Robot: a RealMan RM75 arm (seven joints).
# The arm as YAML. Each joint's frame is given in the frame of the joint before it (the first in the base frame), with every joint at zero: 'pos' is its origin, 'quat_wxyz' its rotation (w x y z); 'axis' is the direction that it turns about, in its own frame. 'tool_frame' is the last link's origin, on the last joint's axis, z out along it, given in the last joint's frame.
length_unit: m
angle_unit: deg
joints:
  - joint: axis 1
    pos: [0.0, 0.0, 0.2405]
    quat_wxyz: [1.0, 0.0, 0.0, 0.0]
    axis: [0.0, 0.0, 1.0]
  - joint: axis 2
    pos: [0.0, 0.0, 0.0]
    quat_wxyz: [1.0, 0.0, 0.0, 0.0]
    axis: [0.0, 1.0, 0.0]
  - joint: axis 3
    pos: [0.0, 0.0, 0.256]
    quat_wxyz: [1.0, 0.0, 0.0, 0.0]
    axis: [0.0, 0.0, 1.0]
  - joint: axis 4
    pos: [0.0, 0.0, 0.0]
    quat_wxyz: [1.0, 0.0, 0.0, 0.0]
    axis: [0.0, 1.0, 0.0]
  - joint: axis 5
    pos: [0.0, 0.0, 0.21]
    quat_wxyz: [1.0, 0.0, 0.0, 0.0]
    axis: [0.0, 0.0, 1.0]
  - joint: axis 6
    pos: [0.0, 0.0, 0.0]
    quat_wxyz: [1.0, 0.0, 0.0, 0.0]
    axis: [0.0, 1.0, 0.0]
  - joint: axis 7
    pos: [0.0, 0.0, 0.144]
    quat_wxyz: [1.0, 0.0, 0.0, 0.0]
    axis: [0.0, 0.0, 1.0]
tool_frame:
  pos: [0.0, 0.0, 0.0]
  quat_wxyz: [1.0, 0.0, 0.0, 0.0]
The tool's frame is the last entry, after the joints.
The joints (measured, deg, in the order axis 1, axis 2, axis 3, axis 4, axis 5, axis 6, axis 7), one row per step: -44.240 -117.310 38.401 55.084 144.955 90.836 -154.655; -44.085 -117.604 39.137 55.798 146.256 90.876 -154.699; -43.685 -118.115 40.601 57.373 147.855 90.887 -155.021; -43.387 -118.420 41.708 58.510 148.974 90.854 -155.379; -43.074 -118.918 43.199 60.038 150.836 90.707 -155.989; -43.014 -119.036 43.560 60.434 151.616 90.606 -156.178; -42.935 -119.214 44.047 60.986 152.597 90.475 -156.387; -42.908 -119.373 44.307 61.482 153.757 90.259 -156.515; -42.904 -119.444 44.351 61.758 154.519 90.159 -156.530; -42.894 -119.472 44.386 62.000 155.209 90.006 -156.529; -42.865 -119.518 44.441 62.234 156.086 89.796 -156.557
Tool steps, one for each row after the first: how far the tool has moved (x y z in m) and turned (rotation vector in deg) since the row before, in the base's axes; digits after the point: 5 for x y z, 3 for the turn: -0.00140 -0.00130 -0.00118 -0.451 1.684 -0.137; -0.00076 -0.00174 -0.00113 -0.393 2.470 -0.375; -0.00049 -0.00099 -0.00033 -0.177 1.783 -0.201; -0.00053 -0.00107 -0.00080 -0.183 2.629 -0.172; -0.00075 -0.00014 0.00014 0.016 0.953 0.050; -0.00070 -0.00016 0.00012 0.028 1.218 -0.016; -0.00123 0.00019 0.00074 0.197 1.283 0.034; -0.00105 0.00011 0.00083 0.142 0.787 0.045; -0.00111 0.00029 0.00108 0.208 0.750 0.026; -0.00164 0.00020 0.00107 0.222 0.925 0.111
